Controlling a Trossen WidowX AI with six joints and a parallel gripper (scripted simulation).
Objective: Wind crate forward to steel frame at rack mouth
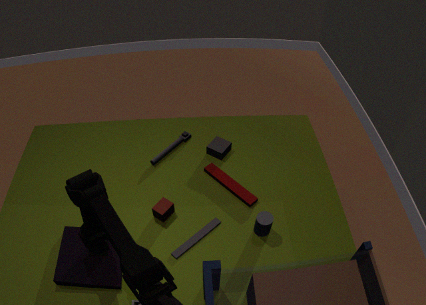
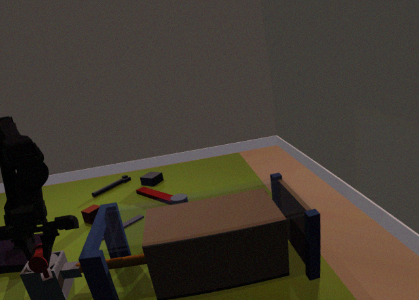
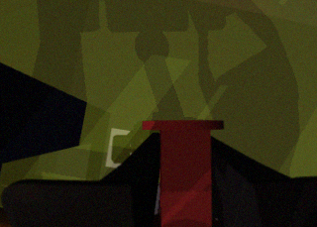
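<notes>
The red crank grip is 20 mm to the left of my gripper tip. From my gripper tip the other things lie so: winch handle: 10 mm behind, 50 mm to the left, 30 mm below; then blue steel frame: 120 mm ahead, 90 mm to the left, 30 mm below; then grey winch: 50 mm behind, 100 mm to the left, 100 mm below.
</notes>
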